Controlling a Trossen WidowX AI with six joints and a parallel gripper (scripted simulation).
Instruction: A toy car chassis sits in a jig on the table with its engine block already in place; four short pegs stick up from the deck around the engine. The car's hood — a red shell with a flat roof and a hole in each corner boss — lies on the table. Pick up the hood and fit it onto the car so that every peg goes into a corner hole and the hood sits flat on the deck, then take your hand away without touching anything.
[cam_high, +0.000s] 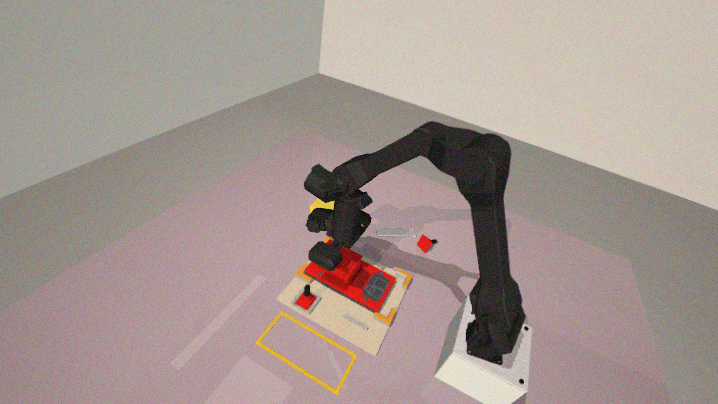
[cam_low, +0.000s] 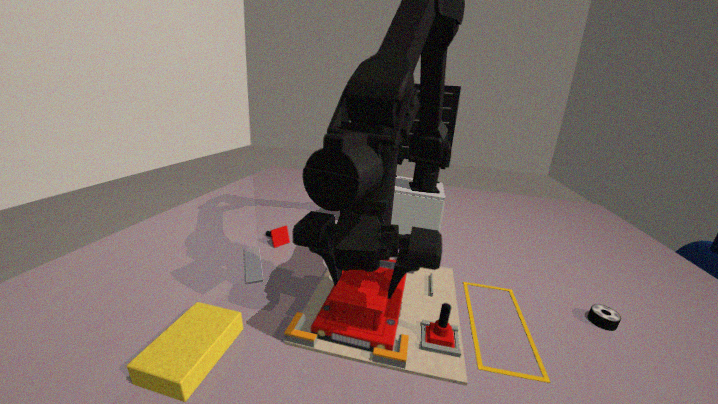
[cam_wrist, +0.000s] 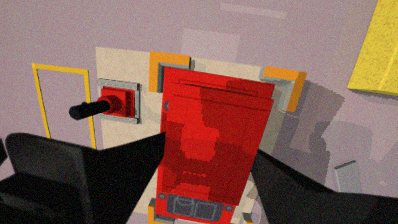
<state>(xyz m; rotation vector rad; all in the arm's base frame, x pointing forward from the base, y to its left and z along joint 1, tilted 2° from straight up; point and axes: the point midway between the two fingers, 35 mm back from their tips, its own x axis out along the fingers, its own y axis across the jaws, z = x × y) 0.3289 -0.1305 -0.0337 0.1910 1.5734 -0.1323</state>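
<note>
Right now my gripper tip is 2 cm above the grey engine block. From my gripper tip the other things lie so: black-knobbed stand 11 cm to the left, 4 cm ahead, 1 cm below; then red hood 1 cm above; then yellow block 20 cm to the right, 9 cm ahead, 3 cm below.
</note>
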